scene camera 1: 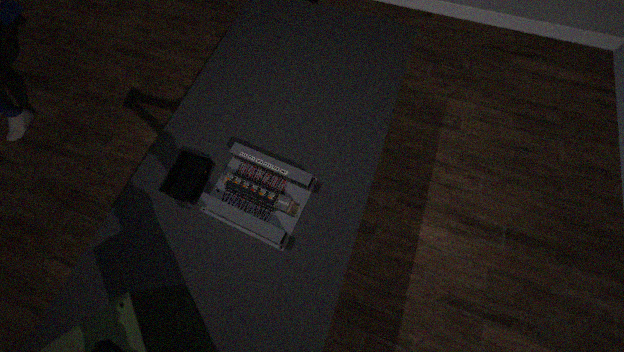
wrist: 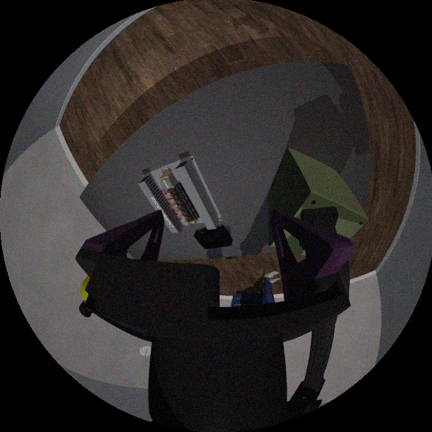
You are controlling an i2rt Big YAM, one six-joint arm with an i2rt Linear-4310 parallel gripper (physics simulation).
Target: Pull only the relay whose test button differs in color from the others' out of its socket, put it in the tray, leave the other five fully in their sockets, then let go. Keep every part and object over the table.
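A row of relays (scene camera 1: pixel 250 188) (wrist: pixel 179 202) with small orange marks stands in sockets on the light grey panel (scene camera 1: pixel 245 226) (wrist: pixel 204 190). The marks are too small and dim to tell which test button differs, or whether each relay is fully seated. The black tray (scene camera 1: pixel 188 176) (wrist: pixel 214 237) lies beside the panel's end; its inside is too dark to read. My gripper (wrist: pixel 217 215) is open, its purple-black fingers wide apart with nothing between them. It is well away from the panel and tray, and its fingers do not show in the scene view.
The panel has raised ducts along two sides and a tan-and-grey block (scene camera 1: pixel 291 207) (wrist: pixel 167 176) at one end of the relay row. A large green box-like part (wrist: pixel 322 175) stands on the grey table (scene camera 1: pixel 310 95) (wrist: pixel 235 115). People show partly beyond the table.
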